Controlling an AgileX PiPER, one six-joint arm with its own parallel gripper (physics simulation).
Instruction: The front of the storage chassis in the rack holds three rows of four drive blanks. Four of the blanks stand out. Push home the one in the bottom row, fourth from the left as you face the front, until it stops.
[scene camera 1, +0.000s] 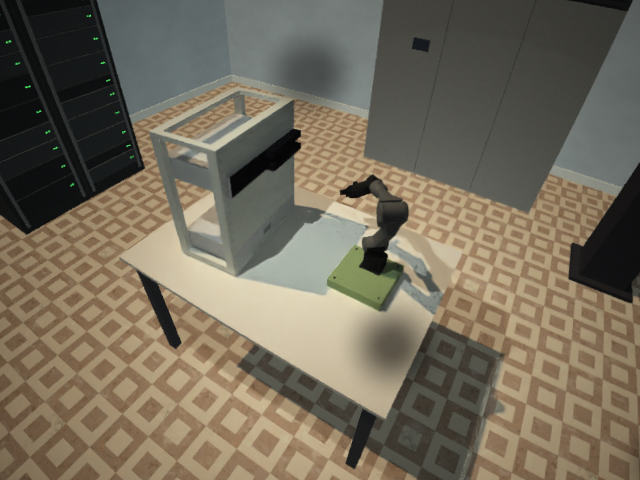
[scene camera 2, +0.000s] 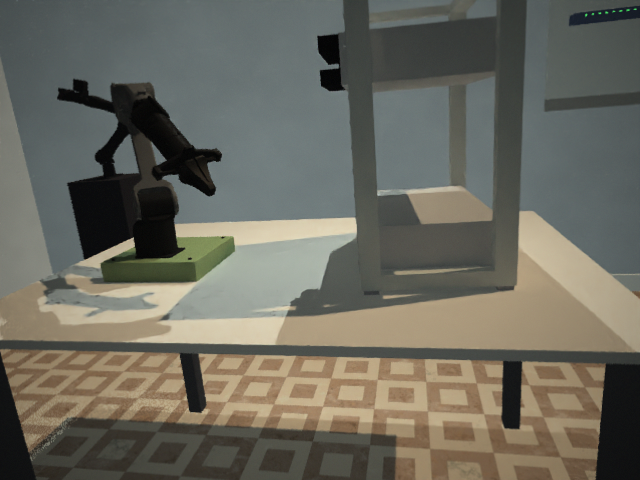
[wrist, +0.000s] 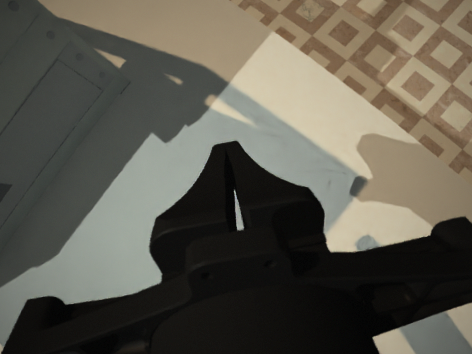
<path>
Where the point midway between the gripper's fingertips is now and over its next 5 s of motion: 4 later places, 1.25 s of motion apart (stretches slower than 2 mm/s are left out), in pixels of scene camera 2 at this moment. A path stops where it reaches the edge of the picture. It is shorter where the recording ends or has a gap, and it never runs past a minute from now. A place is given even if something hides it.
My gripper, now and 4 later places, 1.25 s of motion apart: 212, 192; 213, 189; 218, 166; 225, 133; 209, 134
</path>
